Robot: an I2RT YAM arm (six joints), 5 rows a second.
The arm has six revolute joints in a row. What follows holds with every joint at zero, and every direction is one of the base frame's.
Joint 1 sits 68 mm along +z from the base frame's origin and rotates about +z.
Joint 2 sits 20 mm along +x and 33.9 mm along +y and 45.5 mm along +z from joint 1 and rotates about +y.
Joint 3 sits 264 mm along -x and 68.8 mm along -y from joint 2 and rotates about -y.
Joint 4 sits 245 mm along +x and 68.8 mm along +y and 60 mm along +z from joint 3 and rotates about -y.
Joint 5 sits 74 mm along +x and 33.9 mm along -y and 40.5 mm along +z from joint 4 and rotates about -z.
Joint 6 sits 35.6 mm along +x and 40.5 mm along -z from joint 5 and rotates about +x.
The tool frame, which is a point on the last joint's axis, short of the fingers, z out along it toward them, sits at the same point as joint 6; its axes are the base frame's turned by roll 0, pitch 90 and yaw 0 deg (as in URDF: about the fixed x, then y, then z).
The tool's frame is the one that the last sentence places.
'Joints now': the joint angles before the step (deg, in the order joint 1, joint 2, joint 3, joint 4, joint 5, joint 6). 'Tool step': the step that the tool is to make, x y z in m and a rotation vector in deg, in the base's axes. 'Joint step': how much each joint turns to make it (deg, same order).
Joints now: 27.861 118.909 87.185 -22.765 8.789 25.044
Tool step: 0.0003 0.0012 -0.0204 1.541 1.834 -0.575
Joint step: 0.001 1.945 -1.572 2.370 -1.490 1.760
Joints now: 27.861 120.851 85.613 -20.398 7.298 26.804
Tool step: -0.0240 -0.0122 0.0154 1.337 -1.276 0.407
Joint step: -0.001 -7.108 -7.474 2.118 -0.714 0.004
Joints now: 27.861 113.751 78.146 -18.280 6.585 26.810
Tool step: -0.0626 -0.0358 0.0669 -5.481 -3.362 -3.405
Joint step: 0.344 -19.249 -8.783 -9.931 7.391 -0.801
